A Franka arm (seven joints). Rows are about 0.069 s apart.
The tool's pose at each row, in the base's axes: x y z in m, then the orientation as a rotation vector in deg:
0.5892, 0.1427, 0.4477, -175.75, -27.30, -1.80
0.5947, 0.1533, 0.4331, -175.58, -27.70, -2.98
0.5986, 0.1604, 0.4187, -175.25, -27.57, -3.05
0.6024, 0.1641, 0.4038, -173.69, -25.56, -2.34
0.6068, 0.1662, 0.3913, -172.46, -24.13, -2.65
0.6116, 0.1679, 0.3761, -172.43, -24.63, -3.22
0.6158, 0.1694, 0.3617, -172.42, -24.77, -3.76
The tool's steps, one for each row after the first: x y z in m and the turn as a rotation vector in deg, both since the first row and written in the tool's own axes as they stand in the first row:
0.0081, -0.0079, 0.0151, -0.02, 0.76, -0.28
0.0136, -0.0130, 0.0298, 0.31, 0.86, -0.23
0.0179, -0.0149, 0.0449, 2.20, 0.73, 0.93
0.0224, -0.0151, 0.0575, 3.55, 1.17, 1.75
0.0271, -0.0148, 0.0729, 3.45, 1.53, 1.42
0.0312, -0.0145, 0.0874, 3.38, 1.88, 1.32

